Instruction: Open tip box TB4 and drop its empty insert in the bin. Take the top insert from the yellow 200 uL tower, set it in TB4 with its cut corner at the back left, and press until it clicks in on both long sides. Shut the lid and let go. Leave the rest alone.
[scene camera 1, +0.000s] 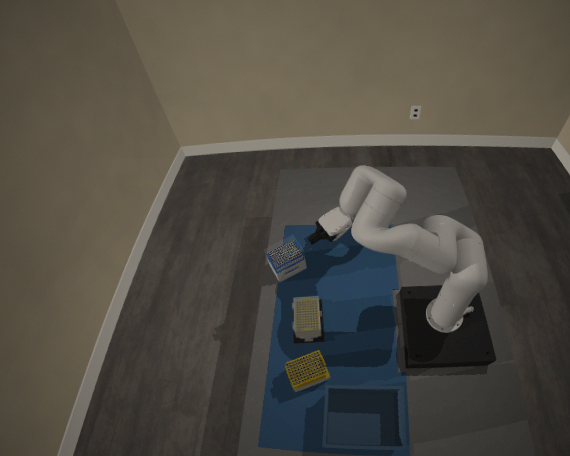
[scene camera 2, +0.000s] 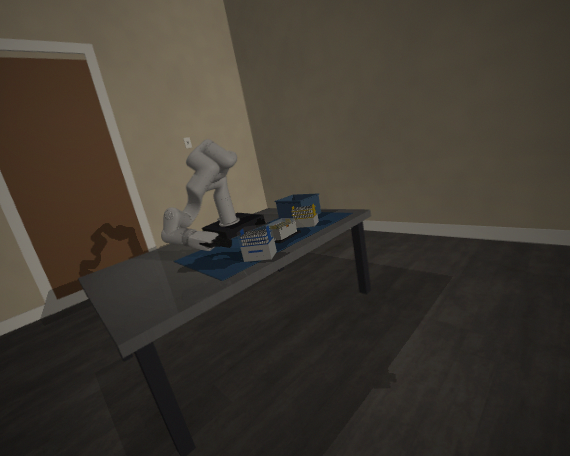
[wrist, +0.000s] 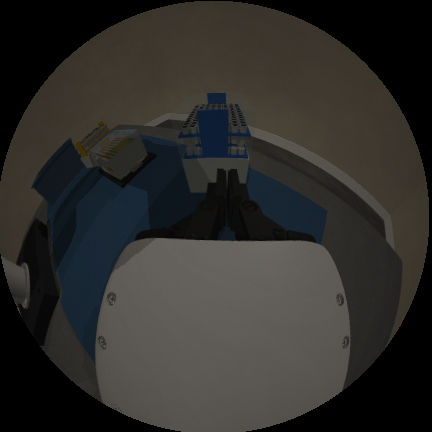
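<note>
A pale box (scene camera 1: 307, 320) (scene camera 2: 285, 230) (wrist: 123, 157), seemingly TB4, sits in a black holder. A yellowish grid shows through its clear lid, which looks shut; no label is readable. The yellow tower (scene camera 1: 307, 371) (scene camera 2: 305, 215) (wrist: 93, 141), yellow inserts on a white base, stands between that box and the blue bin (scene camera 1: 325, 417) (scene camera 2: 284, 209) (wrist: 56, 174). My gripper (scene camera 1: 310, 240) (scene camera 2: 230, 243) (wrist: 225, 182) is shut and empty, its fingers pointing towards the blue-and-white tower, far from the box and yellow tower. The cut corners cannot be made out.
The blue-and-white tower (scene camera 1: 286, 259) (scene camera 2: 257, 245) (wrist: 215, 135), with clear material around its top, stands near the mat's corner, close in front of the fingertips. The blue mat (scene camera 1: 350, 305) lies on the grey table (scene camera 1: 310, 195). The robot's black base plate (scene camera 1: 450, 355) is across the mat from the boxes.
</note>
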